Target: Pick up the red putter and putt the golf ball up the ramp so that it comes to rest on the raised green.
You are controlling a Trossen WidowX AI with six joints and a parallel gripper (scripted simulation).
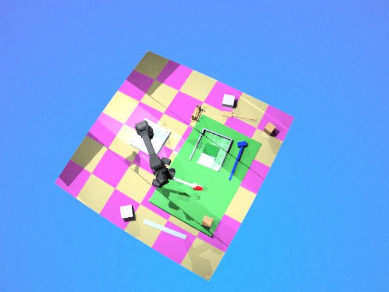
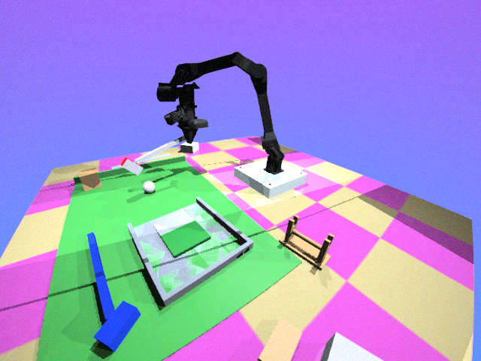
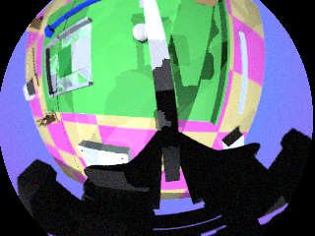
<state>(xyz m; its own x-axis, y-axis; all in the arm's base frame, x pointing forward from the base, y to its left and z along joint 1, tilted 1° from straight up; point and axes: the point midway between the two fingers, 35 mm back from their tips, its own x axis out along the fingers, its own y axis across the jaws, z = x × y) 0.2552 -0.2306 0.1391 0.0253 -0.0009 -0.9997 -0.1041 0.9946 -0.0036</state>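
My gripper tip is now 120 mm short of the red putter and 20 mm to the right of it. The rest, counted from my gripper tip: blue putter (370 mm ahead, 330 mm to the left, 120 mm below); then white golf ball (190 mm ahead, 120 mm below, 40 mm to the left); then white strip (300 mm to the right, 140 mm below, 130 mm ahead).
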